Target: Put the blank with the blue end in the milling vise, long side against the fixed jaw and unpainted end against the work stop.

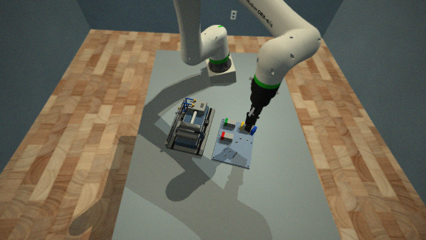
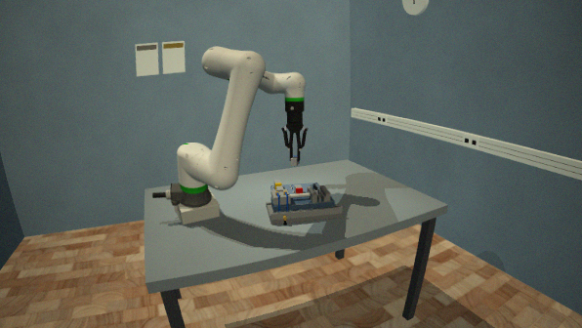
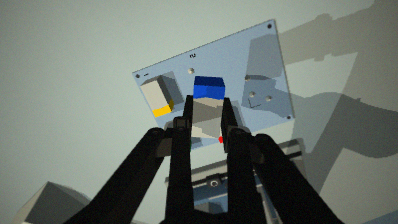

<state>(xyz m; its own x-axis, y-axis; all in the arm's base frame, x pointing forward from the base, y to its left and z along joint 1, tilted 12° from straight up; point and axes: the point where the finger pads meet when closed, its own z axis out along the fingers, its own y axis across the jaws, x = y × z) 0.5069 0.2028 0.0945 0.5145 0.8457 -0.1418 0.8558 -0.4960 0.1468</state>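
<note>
Right now the work stop is 24 cm to the right of my hand, 10 cm below it and 2 cm ahead of it. The rest, counted from my hand: yellow-ended blank 16 cm below, 9 cm behind, 1 cm to the left; then red-ended blank 16 cm below, 9 cm to the right, 1 cm behind; then plate 18 cm below, 5 cm to the right.
</note>
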